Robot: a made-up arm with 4 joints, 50 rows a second.
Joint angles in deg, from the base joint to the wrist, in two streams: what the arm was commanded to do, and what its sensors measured. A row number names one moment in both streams.
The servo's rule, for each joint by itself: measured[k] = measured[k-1] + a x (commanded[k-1-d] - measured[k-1]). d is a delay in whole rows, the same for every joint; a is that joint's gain. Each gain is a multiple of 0.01, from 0.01 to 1. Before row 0 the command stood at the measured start. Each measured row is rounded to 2 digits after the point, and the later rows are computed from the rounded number. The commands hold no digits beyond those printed.
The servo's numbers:
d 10
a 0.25 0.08 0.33 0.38
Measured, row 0:
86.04 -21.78 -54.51 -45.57
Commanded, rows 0 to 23:
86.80 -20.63 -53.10 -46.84
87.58 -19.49 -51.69 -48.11
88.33 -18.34 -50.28 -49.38
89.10 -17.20 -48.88 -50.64
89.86 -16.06 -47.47 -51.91
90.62 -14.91 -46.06 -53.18
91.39 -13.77 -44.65 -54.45
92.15 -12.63 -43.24 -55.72
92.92 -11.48 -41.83 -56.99
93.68 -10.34 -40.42 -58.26
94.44 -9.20 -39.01 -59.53
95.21 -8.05 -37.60 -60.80
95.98 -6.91 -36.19 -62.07
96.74 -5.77 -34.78 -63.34
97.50 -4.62 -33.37 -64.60
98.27 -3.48 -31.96 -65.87
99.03 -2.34 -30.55 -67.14
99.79 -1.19 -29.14 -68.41
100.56 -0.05 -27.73 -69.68
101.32 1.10 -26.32 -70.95
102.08 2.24 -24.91 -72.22
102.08 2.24 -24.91 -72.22
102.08 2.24 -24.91 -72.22
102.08 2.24 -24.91 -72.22
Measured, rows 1 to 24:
86.04 -21.78 -54.51 -45.57
86.04 -21.78 -54.51 -45.57
86.04 -21.78 -54.51 -45.57
86.04 -21.78 -54.51 -45.57
86.04 -21.78 -54.51 -45.57
86.04 -21.78 -54.51 -45.57
86.04 -21.78 -54.51 -45.57
86.04 -21.78 -54.51 -45.57
86.04 -21.78 -54.51 -45.57
86.04 -21.78 -54.51 -45.57
86.23 -21.69 -54.04 -46.05
86.57 -21.51 -53.26 -46.83
87.01 -21.26 -52.28 -47.80
87.53 -20.94 -51.16 -48.88
88.11 -20.55 -49.94 -50.03
88.74 -20.10 -48.66 -51.23
89.40 -19.59 -47.34 -52.45
90.09 -19.03 -45.99 -53.69
90.80 -18.43 -44.62 -54.94
91.52 -17.78 -43.23 -56.20
92.25 -17.09 -41.84 -57.47
92.99 -16.37 -40.44 -58.74
93.74 -15.61 -39.04 -60.01
94.49 -14.82 -37.63 -61.28

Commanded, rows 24 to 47:
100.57 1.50 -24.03 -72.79
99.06 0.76 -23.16 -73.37
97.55 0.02 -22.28 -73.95
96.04 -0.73 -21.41 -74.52
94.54 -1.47 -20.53 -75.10
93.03 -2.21 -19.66 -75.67
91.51 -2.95 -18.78 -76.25
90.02 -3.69 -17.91 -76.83
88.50 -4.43 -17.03 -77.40
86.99 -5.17 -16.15 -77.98
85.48 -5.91 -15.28 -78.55
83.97 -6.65 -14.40 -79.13
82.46 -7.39 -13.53 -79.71
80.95 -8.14 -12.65 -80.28
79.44 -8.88 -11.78 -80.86
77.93 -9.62 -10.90 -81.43
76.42 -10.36 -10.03 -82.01
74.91 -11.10 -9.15 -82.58
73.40 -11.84 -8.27 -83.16
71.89 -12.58 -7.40 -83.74
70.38 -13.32 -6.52 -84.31
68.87 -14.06 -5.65 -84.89
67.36 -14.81 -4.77 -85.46
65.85 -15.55 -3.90 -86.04
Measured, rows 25 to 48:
95.24 -14.00 -36.22 -62.54
96.00 -13.16 -34.81 -63.81
96.76 -12.29 -33.40 -65.08
97.52 -11.40 -31.99 -66.35
98.28 -10.49 -30.58 -67.62
99.04 -9.56 -29.17 -68.89
99.80 -8.62 -27.76 -70.16
100.37 -7.75 -26.82 -70.94
100.80 -6.95 -26.19 -71.43
101.12 -6.21 -25.77 -71.73
100.98 -5.59 -25.20 -72.13
100.50 -5.08 -24.53 -72.60
99.76 -4.67 -23.79 -73.11
98.83 -4.35 -23.00 -73.65
97.76 -4.12 -22.18 -74.20
96.58 -3.97 -21.35 -74.76
95.31 -3.89 -20.50 -75.33
93.99 -3.87 -19.65 -75.90
92.62 -3.91 -18.79 -76.47
91.21 -4.01 -17.92 -77.04
89.78 -4.16 -17.05 -77.61
88.33 -4.36 -16.18 -78.19
86.86 -4.60 -15.31 -78.77
85.38 -4.88 -14.43 -79.34

